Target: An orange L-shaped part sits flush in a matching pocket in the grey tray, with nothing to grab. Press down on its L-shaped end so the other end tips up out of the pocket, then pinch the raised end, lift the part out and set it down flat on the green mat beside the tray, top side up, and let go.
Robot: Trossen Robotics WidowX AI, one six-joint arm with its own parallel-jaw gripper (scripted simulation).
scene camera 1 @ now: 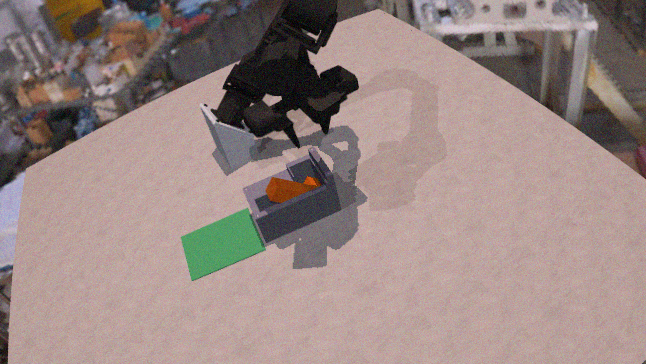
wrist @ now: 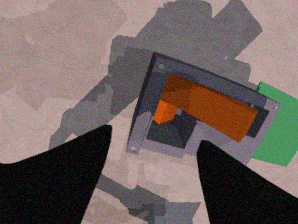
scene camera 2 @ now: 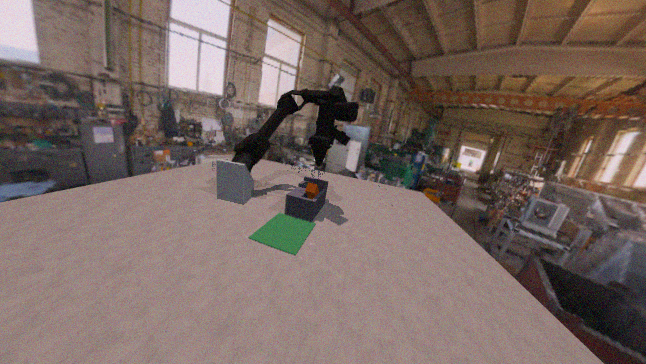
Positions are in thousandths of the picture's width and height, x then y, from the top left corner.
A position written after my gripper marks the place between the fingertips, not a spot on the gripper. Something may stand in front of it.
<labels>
My gripper shows in scene camera 1 (482,386), in the wrist view (525,627) and in scene camera 2 (495,455).
</labels>
